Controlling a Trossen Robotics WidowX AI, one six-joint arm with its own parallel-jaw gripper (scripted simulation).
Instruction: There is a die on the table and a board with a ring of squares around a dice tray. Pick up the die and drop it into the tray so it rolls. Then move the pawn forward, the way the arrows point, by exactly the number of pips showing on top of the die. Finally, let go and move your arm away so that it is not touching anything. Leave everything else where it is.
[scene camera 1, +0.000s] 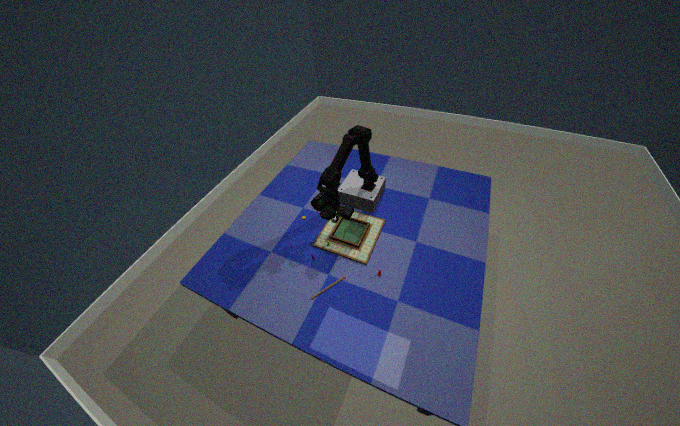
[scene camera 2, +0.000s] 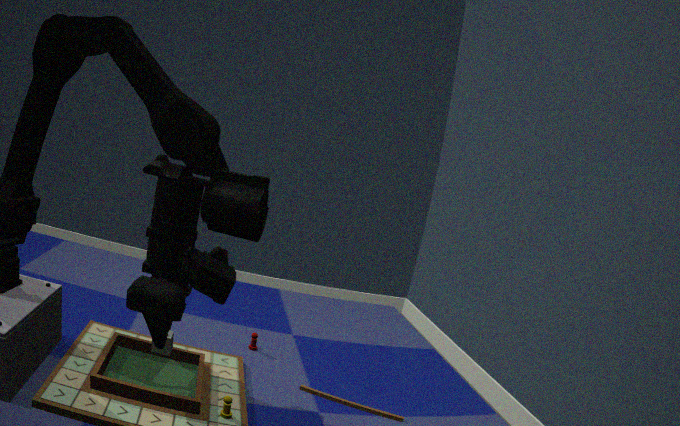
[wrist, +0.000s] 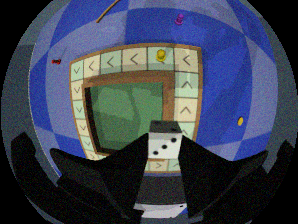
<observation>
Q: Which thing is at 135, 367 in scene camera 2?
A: A green dice tray.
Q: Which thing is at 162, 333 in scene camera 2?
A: My gripper.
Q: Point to a white die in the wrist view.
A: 164, 137
</observation>
